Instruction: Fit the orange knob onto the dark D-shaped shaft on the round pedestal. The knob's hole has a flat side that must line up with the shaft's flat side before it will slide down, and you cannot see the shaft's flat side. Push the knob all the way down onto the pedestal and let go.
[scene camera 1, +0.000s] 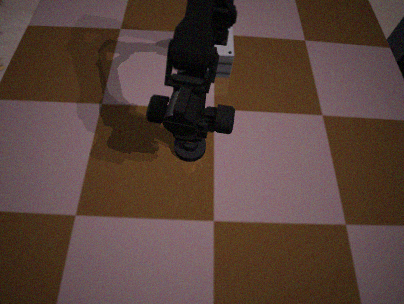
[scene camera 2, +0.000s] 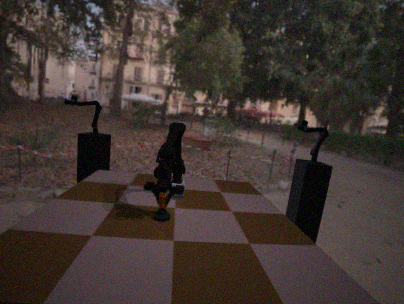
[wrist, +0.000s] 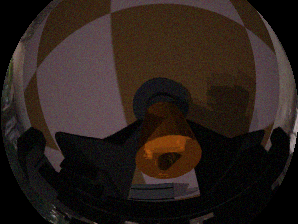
Scene:
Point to the gripper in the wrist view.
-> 163, 123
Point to the gripper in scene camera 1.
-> At 190, 133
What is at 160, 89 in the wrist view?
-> A pedestal.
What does the gripper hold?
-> An orange knob.

